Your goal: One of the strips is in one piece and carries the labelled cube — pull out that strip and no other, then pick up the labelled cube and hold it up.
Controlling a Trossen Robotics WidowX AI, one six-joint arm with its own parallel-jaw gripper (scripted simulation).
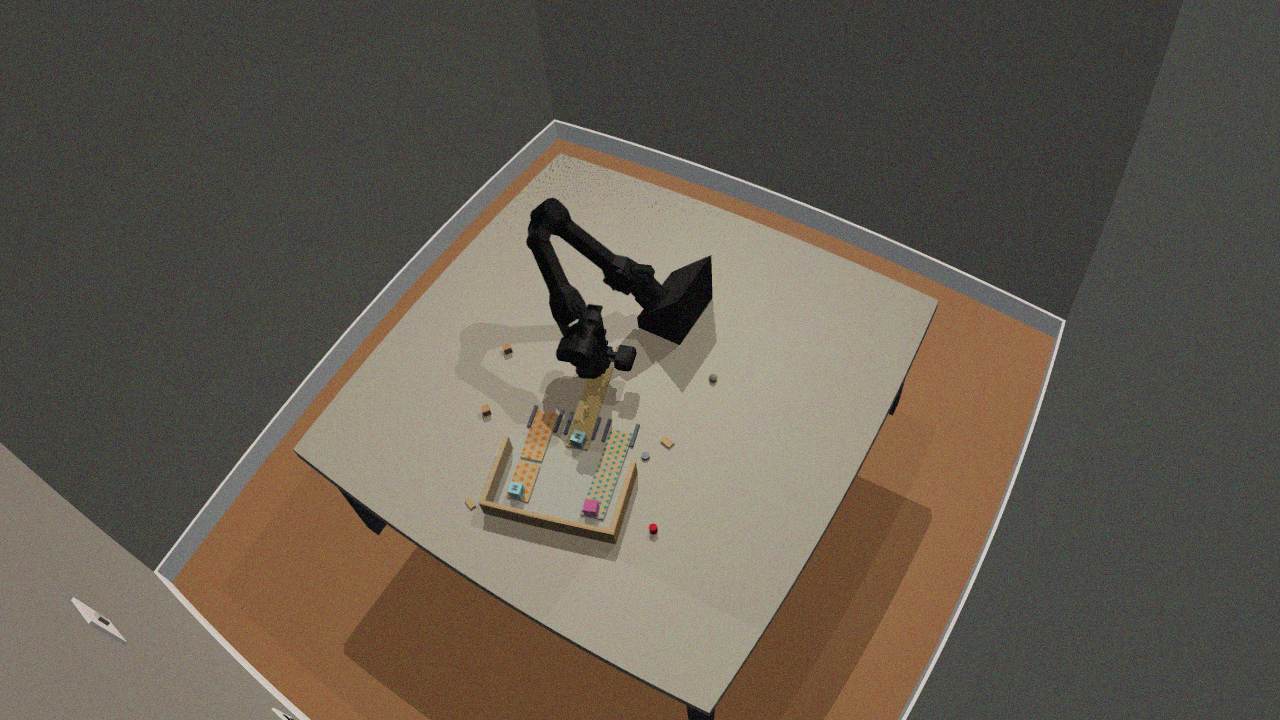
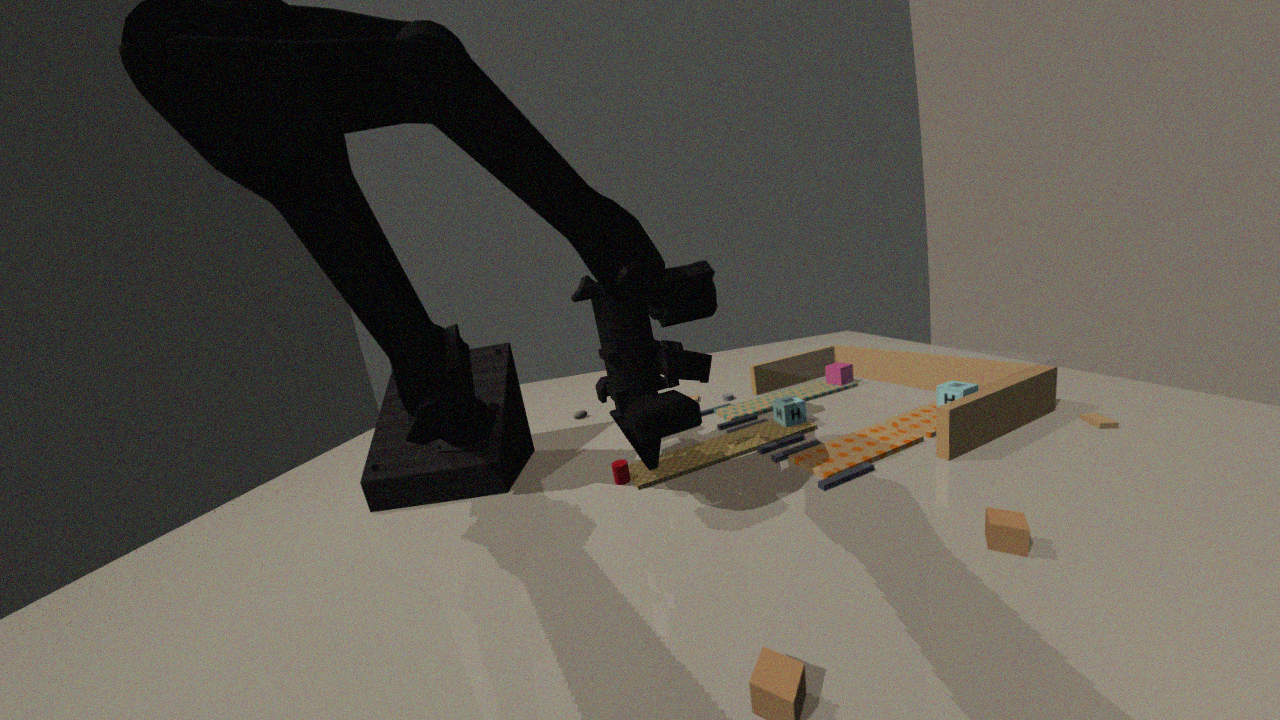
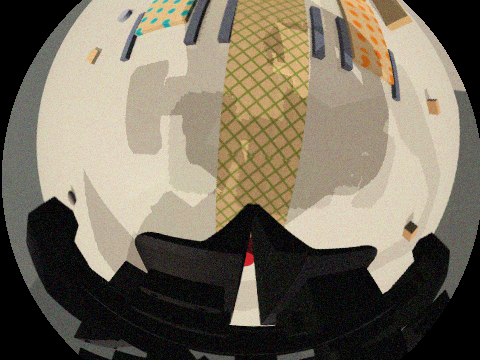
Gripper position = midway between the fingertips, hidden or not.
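The gripper [image 2: 652, 468] is visible; it also appears in image 1 [image 1: 599, 374] and image 3 [image 3: 252, 209].
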